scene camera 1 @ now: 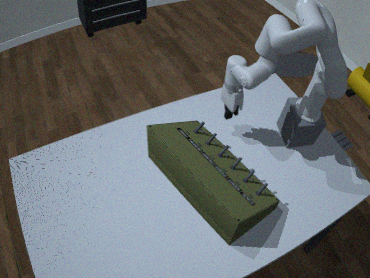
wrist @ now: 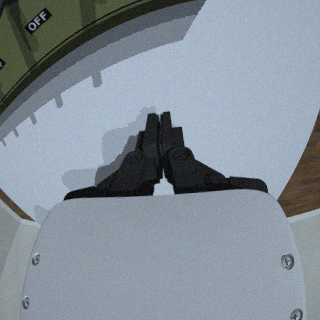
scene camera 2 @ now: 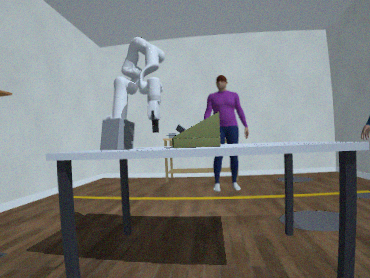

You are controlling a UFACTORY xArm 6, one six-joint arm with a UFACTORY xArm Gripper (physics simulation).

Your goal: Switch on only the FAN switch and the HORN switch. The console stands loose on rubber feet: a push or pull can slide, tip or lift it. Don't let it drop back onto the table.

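Seen in the pictures: gripper, between the fingertips: [scene camera 1: 228,117] [wrist: 161,128] [scene camera 2: 155,132]; arm's base, origin of its link: [scene camera 1: 307,110] [scene camera 2: 118,121].
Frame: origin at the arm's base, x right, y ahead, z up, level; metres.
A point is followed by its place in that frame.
Observation:
The olive-green console [scene camera 1: 195,172] {x 0.011, y 0.585, z -0.007 m} [scene camera 2: 202,136] {x 0.277, y 0.525, z -0.128 m} [wrist: 65,22] {x 0.162, y 0.379, z -0.117 m} sits on the white table, its sloped face bearing a row of several grey levers. Its labels are too blurred to read in scene camera 1. The FAN lever [scene camera 1: 199,127] {x 0.211, y 0.421, z -0.070 m} is at the far end of the row, with the HORN lever [scene camera 1: 212,139] {x 0.136, y 0.413, z -0.071 m} beside it. In the wrist view an OFF mark [wrist: 38,21] {x 0.144, y 0.392, z -0.109 m} shows at top left. My gripper [scene camera 1: 229,117] {x 0.211, y 0.272, z -0.094 m} [scene camera 2: 155,131] {x 0.211, y 0.272, z -0.094 m} [wrist: 161,128] {x 0.211, y 0.272, z -0.094 m} is shut and empty. It hangs above the table on the lever side of the console, near the far end, apart from the levers.
The white table [scene camera 1: 90,200] {x 0.202, y 0.926, z -0.184 m} [scene camera 2: 275,149] {x 0.543, y 0.802, z -0.199 m} carries the arm's grey base block [scene camera 1: 300,129] {x -0.039, y 0.082, z -0.035 m} [scene camera 2: 117,134] {x 0.109, y 0.021, z -0.091 m} on the lever side of the console. A dark cabinet [scene camera 1: 112,14] stands on the floor behind. A person in a purple top [scene camera 2: 225,107] stands beyond the table.

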